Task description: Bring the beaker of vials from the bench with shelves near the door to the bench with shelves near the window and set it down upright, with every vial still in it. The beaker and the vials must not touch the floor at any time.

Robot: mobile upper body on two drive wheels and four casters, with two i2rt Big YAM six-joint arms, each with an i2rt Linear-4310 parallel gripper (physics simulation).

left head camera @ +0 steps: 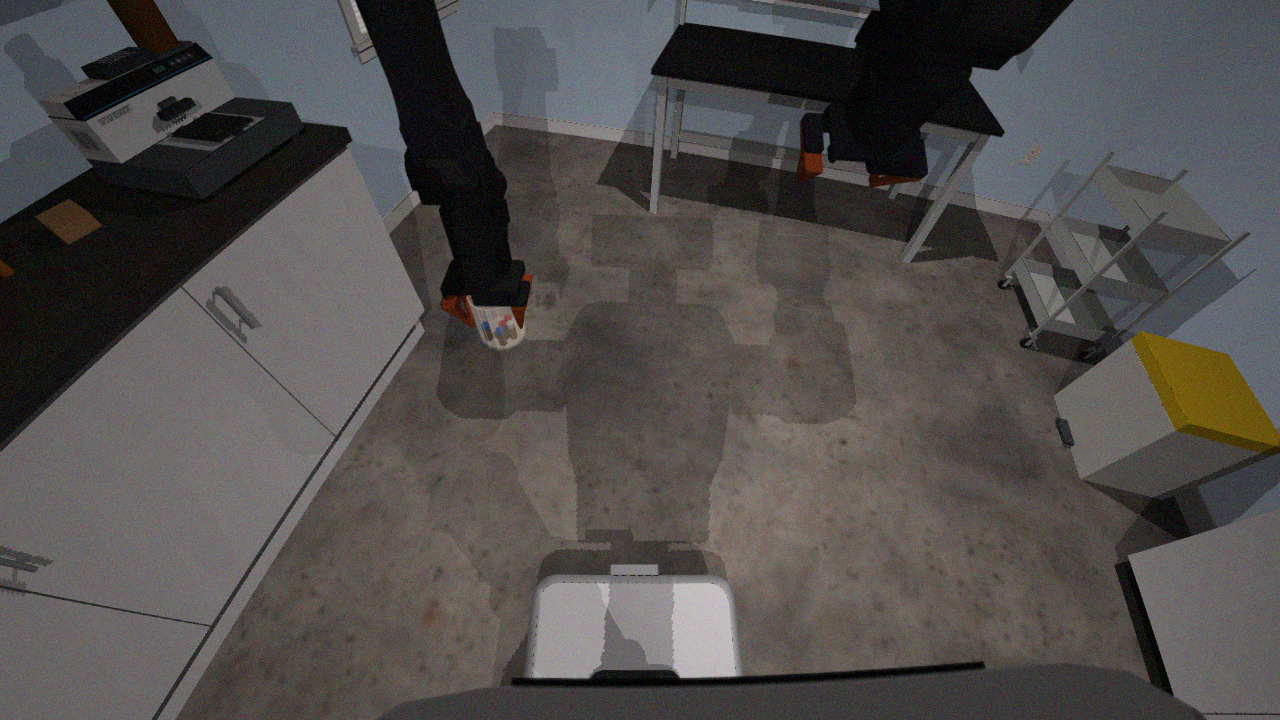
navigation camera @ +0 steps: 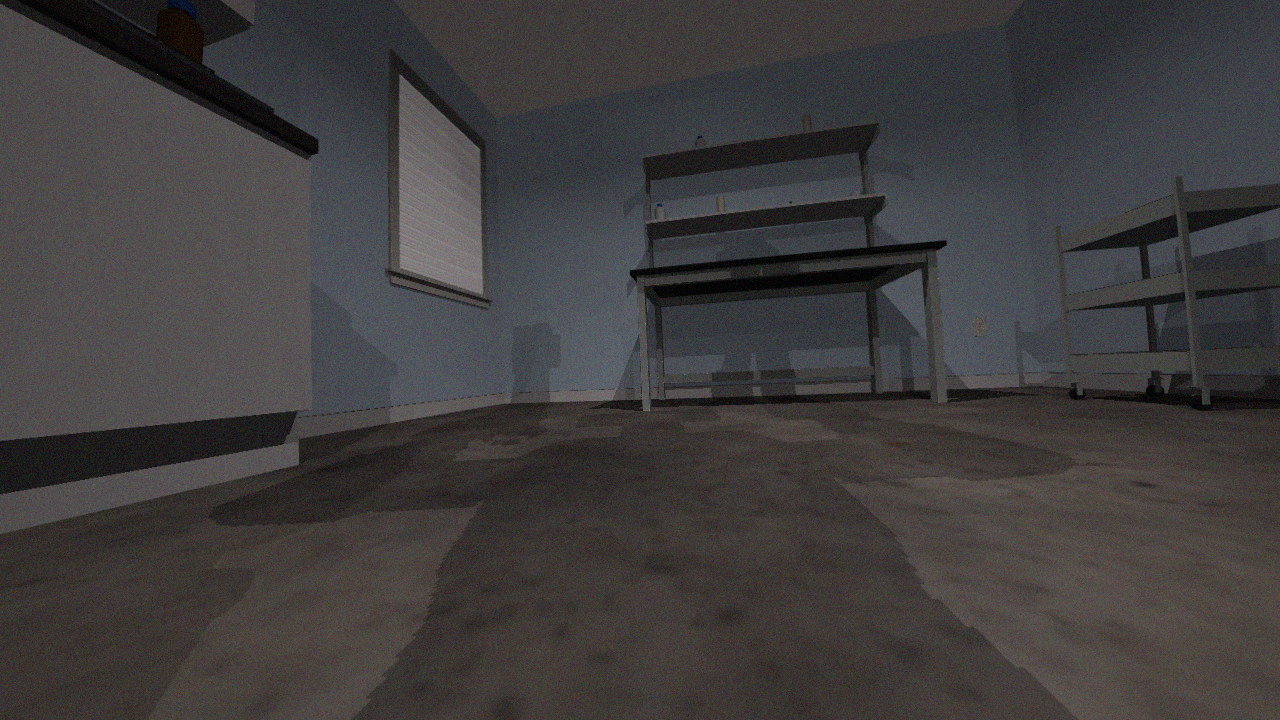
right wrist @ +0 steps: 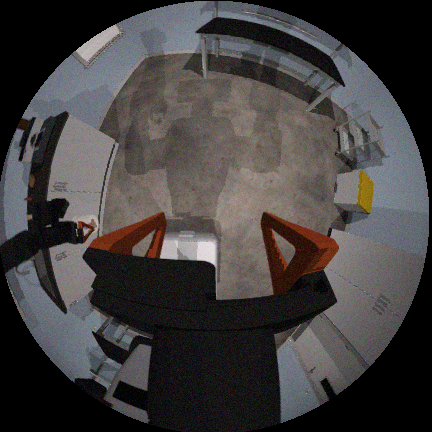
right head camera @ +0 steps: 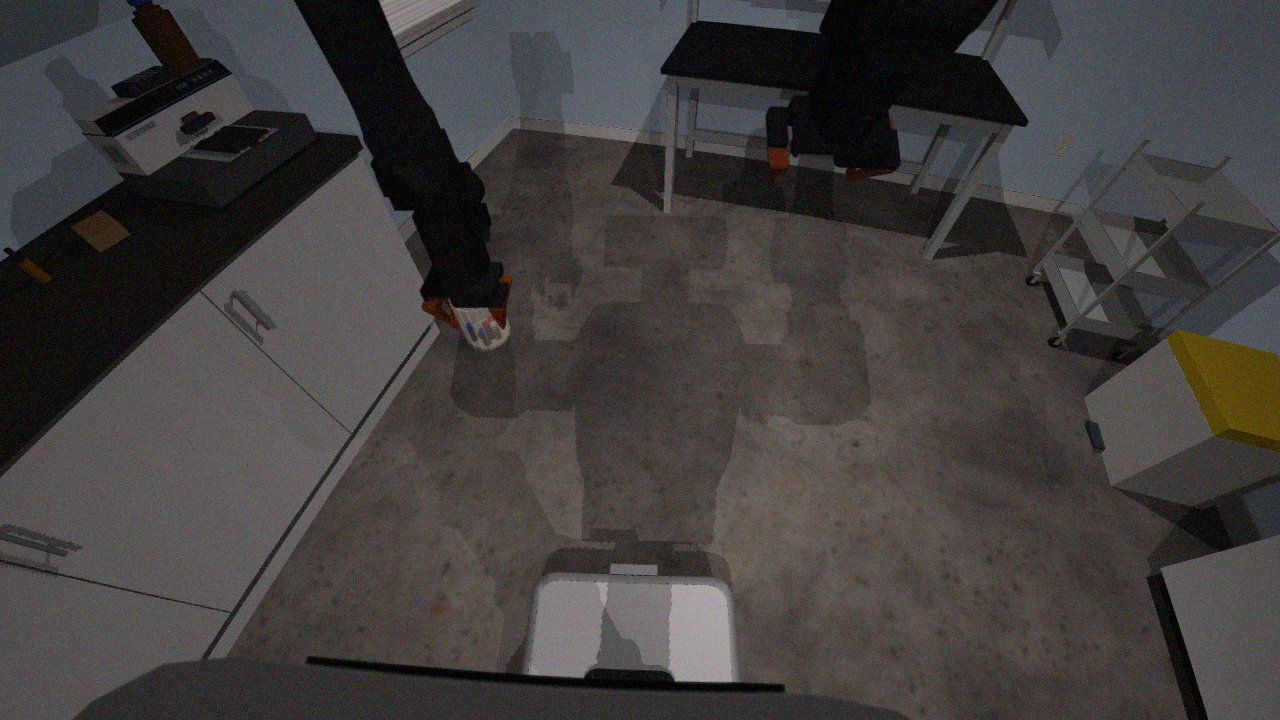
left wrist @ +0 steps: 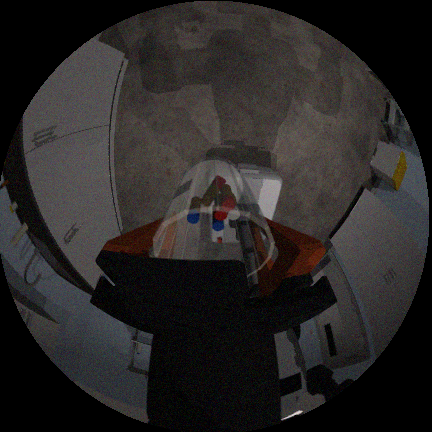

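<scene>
My left gripper (left head camera: 487, 308) (right head camera: 467, 308) (left wrist: 212, 216) is shut on the beaker of vials (left head camera: 501, 329) (right head camera: 484, 331) (left wrist: 210, 200) and holds it above the floor. The beaker is clear, and several vials with red and blue caps show inside it. My right gripper (left head camera: 845, 177) (right head camera: 814, 168) (right wrist: 213, 216) is open and empty. The bench with shelves near the window (left head camera: 751, 64) (right head camera: 747, 60) (right wrist: 260, 37) (navigation camera: 787, 259) stands across the room, with a black top and light legs; its two shelves show in the navigation camera. The window (navigation camera: 440, 183) is left of it.
A white cabinet (left head camera: 295, 295) (right head camera: 304, 295) with a dark counter and a white instrument (left head camera: 147, 102) stands at the left. A wheeled cart (left head camera: 1080, 291) (navigation camera: 1183, 295) and a white bin with a yellow lid (left head camera: 1212, 389) stand at the right, before another white cabinet (left head camera: 1217, 608).
</scene>
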